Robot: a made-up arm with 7 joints. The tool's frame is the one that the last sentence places.
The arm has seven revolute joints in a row. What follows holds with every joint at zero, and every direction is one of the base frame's.
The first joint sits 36 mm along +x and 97 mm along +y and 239 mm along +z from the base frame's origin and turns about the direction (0.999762, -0.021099, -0.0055), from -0.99 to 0.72 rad.
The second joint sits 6 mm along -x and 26 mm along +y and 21 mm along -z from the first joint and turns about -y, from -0.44 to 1.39 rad.
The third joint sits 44 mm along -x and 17 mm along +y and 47 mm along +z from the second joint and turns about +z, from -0.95 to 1.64 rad.
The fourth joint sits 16 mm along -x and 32 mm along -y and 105 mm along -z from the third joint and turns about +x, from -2.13 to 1.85 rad.
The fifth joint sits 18 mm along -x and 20 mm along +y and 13 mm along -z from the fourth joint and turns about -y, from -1.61 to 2.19 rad.
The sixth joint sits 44 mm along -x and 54 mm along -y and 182 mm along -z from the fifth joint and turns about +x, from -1.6 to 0.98 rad.
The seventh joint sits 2 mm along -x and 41 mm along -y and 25 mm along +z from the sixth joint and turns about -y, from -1.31 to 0.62 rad.
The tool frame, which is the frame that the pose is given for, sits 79 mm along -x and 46 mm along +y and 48 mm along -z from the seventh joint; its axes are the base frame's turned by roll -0.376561, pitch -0.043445 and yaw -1.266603 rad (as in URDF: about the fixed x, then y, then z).
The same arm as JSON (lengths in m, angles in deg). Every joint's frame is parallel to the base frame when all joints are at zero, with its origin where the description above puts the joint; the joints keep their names.
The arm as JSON. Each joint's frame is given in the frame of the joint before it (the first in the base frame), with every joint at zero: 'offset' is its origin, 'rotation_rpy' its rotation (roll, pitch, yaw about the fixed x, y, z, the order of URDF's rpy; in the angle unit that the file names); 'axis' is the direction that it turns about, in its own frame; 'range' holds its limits. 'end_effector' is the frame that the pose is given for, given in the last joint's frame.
{"length_unit": "m", "angle_unit": "deg", "chain": [
  {"id": "joint 1", "offset": [0.036, 0.097, 0.239], "rotation_rpy": [0.0, 0.0, 0.0], "axis": [0.999762, -0.021099, -0.0055], "range": [-56.72, 41.25]},
  {"id": "joint 2", "offset": [-0.006, 0.026, -0.021], "rotation_rpy": [0.0, 0.0, 0.0], "axis": [0.0, -1.0, 0.0], "range": [-25.21, 79.64]},
  {"id": "joint 3", "offset": [-0.044, 0.017, 0.047], "rotation_rpy": [0.0, 0.0, 0.0], "axis": [0.0, 0.0, 1.0], "range": [-54.43, 93.97]},
  {"id": "joint 4", "offset": [-0.016, -0.032, -0.105], "rotation_rpy": [0.0, 0.0, 0.0], "axis": [1.0, 0.0, 0.0], "range": [-122.04, 106.0]},
  {"id": "joint 5", "offset": [-0.018, 0.02, -0.013], "rotation_rpy": [0.0, 0.0, 0.0], "axis": [0.0, -1.0, 0.0], "range": [-92.25, 125.48]},
  {"id": "joint 6", "offset": [-0.044, -0.054, -0.182], "rotation_rpy": [0.0, 0.0, 0.0], "axis": [1.0, 0.0, 0.0], "range": [-91.67, 56.15]},
  {"id": "joint 7", "offset": [-0.002, -0.041, 0.025], "rotation_rpy": [0.0, 0.0, 0.0], "axis": [0.0, -1.0, 0.0], "range": [-75.06, 35.52]}
], "end_effector": {"offset": [-0.079, 0.046, -0.048], "rotation_rpy": [-21.58, -2.49, -72.57]}}

